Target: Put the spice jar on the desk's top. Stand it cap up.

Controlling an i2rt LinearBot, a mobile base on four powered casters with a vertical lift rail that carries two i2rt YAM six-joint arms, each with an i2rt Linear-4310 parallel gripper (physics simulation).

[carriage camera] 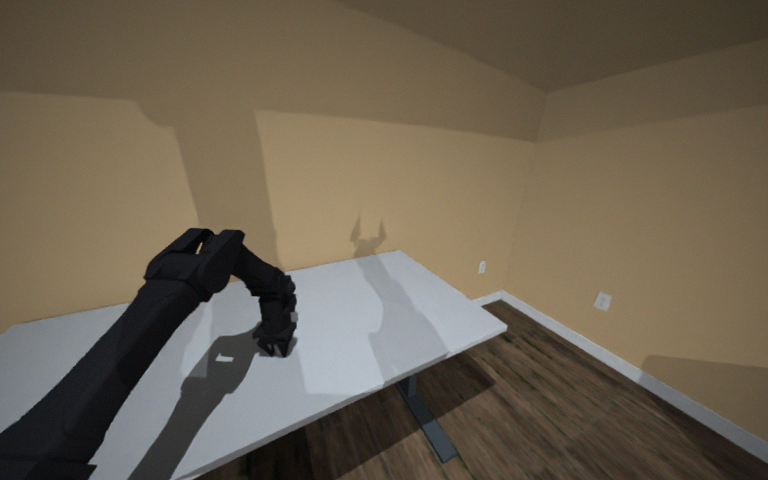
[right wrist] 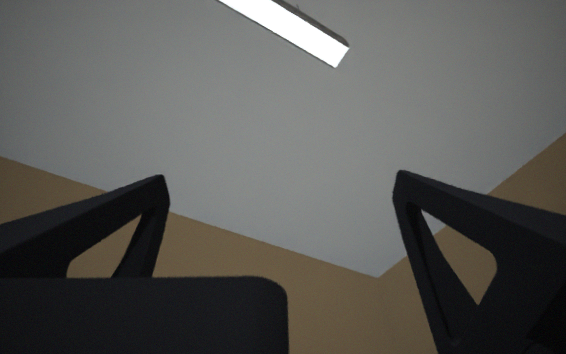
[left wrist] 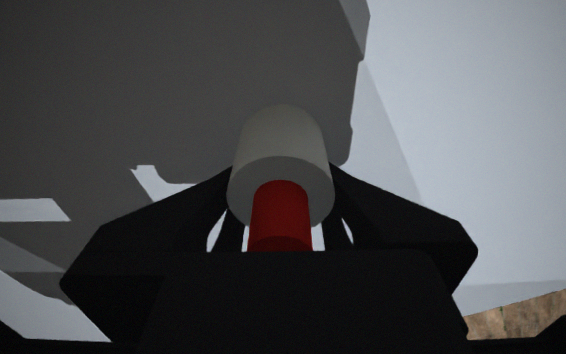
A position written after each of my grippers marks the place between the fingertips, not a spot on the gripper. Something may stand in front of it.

Note:
I see my left gripper [carriage camera: 279,355], my right gripper [right wrist: 281,185] and a spice jar [left wrist: 280,185].
My left gripper is seen too in the left wrist view [left wrist: 282,171]. The right wrist view does not show the spice jar: it is out of frame.

